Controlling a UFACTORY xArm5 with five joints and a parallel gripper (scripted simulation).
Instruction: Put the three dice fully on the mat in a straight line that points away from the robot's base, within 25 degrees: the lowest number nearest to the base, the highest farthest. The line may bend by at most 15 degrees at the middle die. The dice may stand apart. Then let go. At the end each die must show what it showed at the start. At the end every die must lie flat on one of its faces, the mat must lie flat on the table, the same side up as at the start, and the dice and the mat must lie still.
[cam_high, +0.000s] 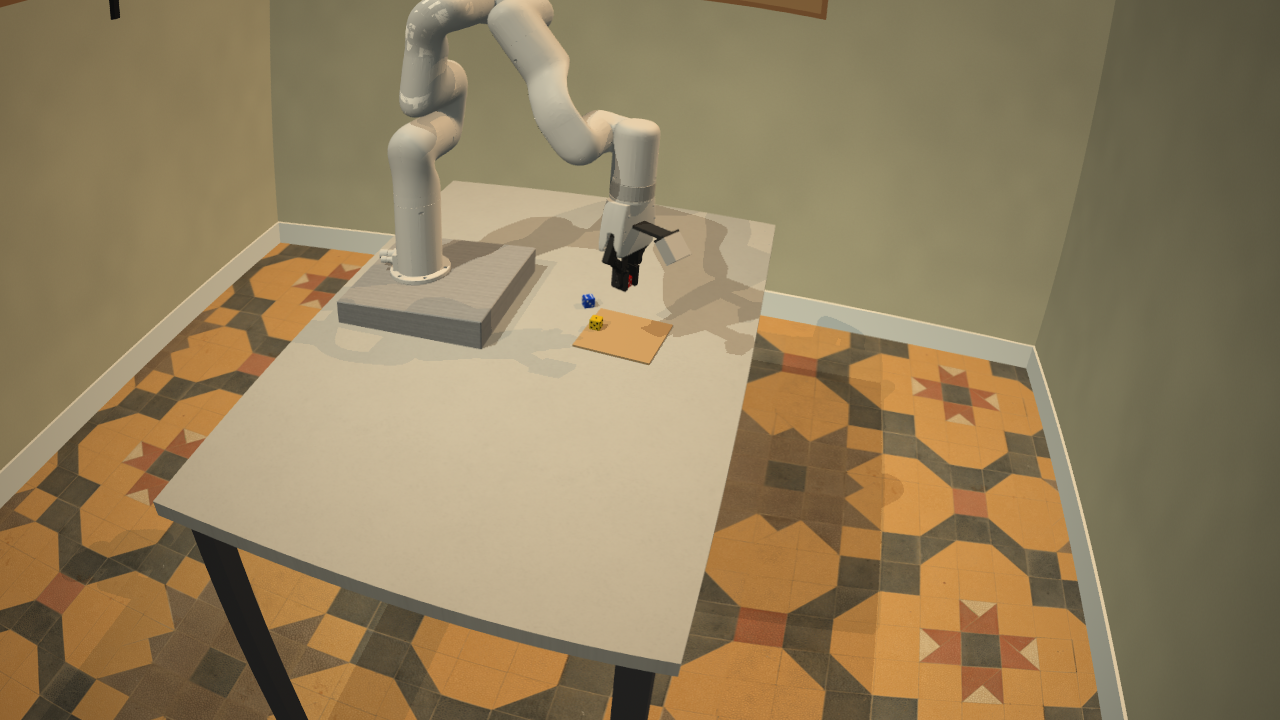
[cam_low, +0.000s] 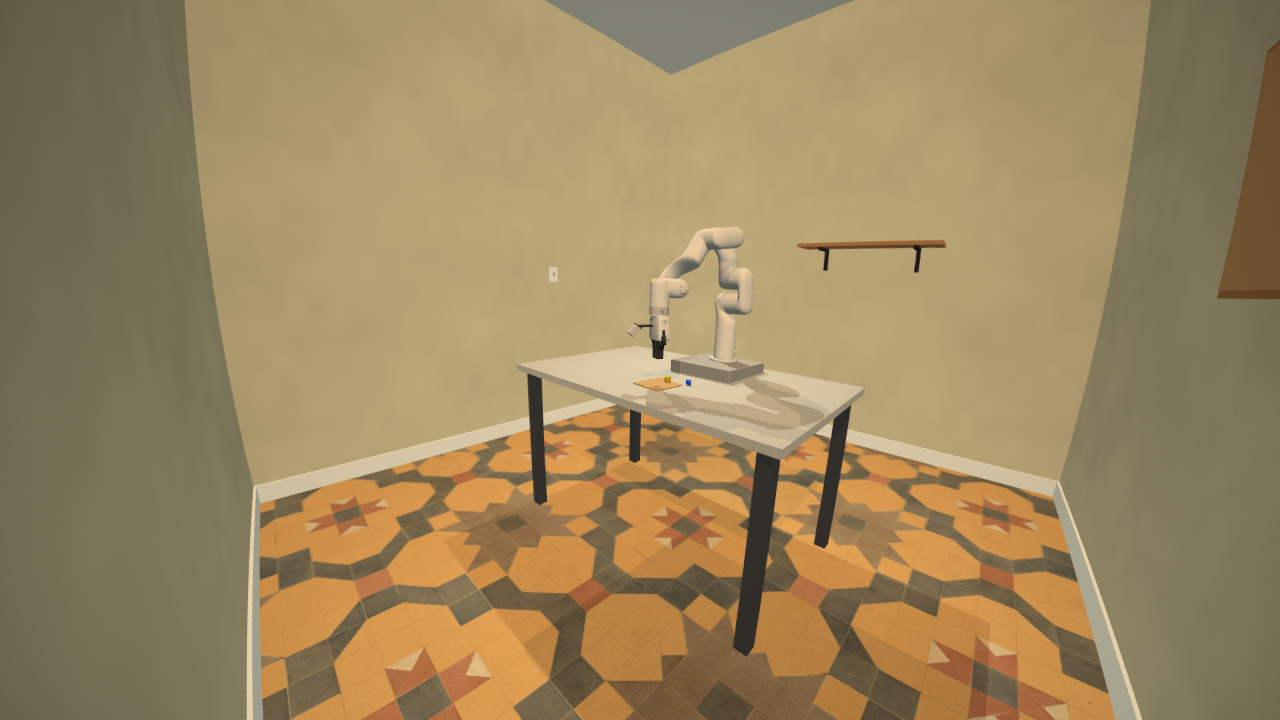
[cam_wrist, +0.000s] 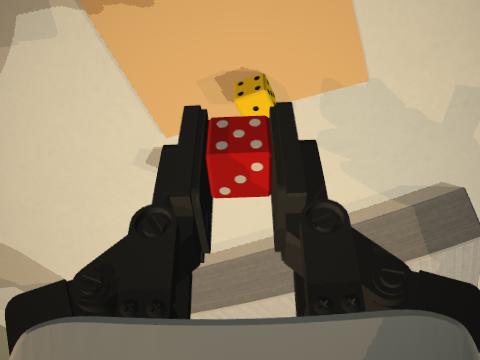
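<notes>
My gripper is now 10 mm to the right of the mat and 120 mm above it. Also, from my hand: red die 10 mm below; blue die 70 mm behind, 100 mm to the left, 120 mm below; yellow die 50 mm behind, 20 mm to the left, 110 mm below.
</notes>
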